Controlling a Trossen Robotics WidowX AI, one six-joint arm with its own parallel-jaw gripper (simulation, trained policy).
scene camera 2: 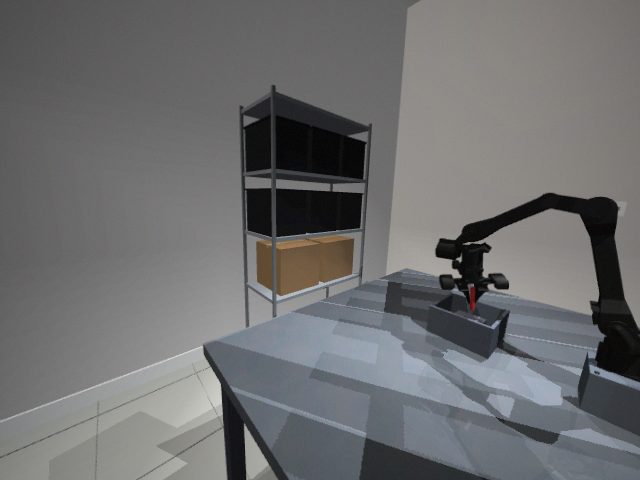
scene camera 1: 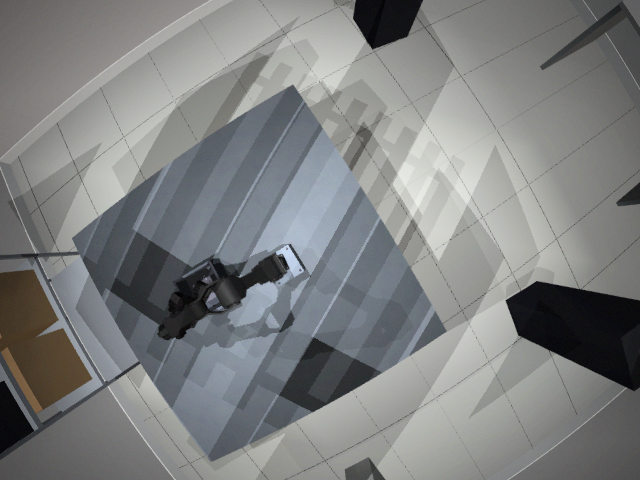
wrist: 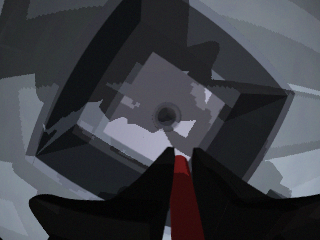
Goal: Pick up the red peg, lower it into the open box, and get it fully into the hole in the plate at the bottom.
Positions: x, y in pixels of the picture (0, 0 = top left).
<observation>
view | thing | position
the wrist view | gripper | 182, 153
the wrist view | grey box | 68, 144
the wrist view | plate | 191, 109
</observation>
